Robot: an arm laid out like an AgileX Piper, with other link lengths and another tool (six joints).
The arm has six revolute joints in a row. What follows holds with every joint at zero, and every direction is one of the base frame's. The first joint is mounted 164.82 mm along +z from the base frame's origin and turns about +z. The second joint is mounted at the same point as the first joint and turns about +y. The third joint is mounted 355.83 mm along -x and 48.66 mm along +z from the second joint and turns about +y. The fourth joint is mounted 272.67 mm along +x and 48.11 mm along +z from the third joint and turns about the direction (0.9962, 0, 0.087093). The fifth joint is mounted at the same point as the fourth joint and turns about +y. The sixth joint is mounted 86.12 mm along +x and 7.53 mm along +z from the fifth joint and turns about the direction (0.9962, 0, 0.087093). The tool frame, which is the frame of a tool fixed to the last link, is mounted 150.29 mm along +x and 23.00 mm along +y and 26.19 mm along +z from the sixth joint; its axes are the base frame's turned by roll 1.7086, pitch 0.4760 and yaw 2.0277 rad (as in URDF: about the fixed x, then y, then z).
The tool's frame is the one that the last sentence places.
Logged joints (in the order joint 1, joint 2, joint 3, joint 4, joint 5, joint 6), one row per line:
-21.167, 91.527, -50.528, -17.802, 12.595, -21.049
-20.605, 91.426, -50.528, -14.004, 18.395, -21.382
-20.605, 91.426, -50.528, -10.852, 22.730, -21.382
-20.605, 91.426, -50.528, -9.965, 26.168, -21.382
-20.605, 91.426, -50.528, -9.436, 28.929, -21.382
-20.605, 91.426, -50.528, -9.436, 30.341, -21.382
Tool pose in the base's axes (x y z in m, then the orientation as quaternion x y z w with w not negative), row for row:
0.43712, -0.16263, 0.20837, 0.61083, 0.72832, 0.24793, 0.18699
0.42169, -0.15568, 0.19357, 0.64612, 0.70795, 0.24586, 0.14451
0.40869, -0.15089, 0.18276, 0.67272, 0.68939, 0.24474, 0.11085
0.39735, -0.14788, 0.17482, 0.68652, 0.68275, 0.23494, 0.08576
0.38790, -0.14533, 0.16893, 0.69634, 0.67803, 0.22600, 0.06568
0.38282, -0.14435, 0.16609, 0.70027, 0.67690, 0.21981, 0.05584
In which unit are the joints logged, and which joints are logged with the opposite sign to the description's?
The joints are logged in degrees. Opposite sign: joint 6.
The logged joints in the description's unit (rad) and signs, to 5 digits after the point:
-0.36943, 1.59745, -0.88188, -0.31070, 0.21982, 0.36737
-0.35963, 1.59568, -0.88188, -0.24442, 0.32105, 0.37319
-0.35963, 1.59568, -0.88188, -0.18940, 0.39671, 0.37319
-0.35963, 1.59568, -0.88188, -0.17392, 0.45672, 0.37319
-0.35963, 1.59568, -0.88188, -0.16469, 0.50491, 0.37319
-0.35963, 1.59568, -0.88188, -0.16469, 0.52955, 0.37319

